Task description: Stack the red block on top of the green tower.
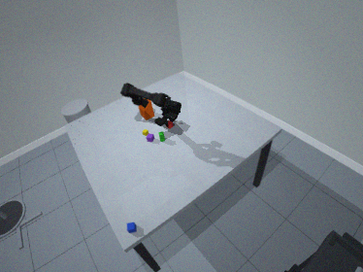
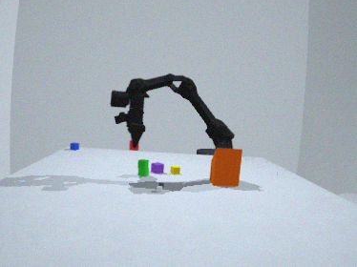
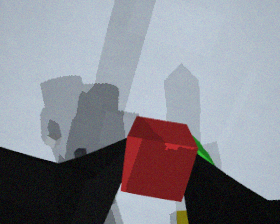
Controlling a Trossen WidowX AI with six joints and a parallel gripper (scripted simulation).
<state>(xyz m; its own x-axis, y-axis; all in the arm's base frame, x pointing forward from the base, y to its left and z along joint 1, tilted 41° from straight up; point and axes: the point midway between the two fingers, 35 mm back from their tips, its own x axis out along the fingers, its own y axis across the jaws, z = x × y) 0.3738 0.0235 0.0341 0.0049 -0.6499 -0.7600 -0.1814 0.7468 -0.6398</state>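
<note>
My gripper tip is 100 mm past the purple block, 120 mm to the left of it and 110 mm above it. Also, from my gripper tip: red block 10 mm above; yellow block 180 mm behind, 120 mm to the right, 110 mm below; blue block 420 mm ahead, 530 mm to the right, 110 mm below.
</note>
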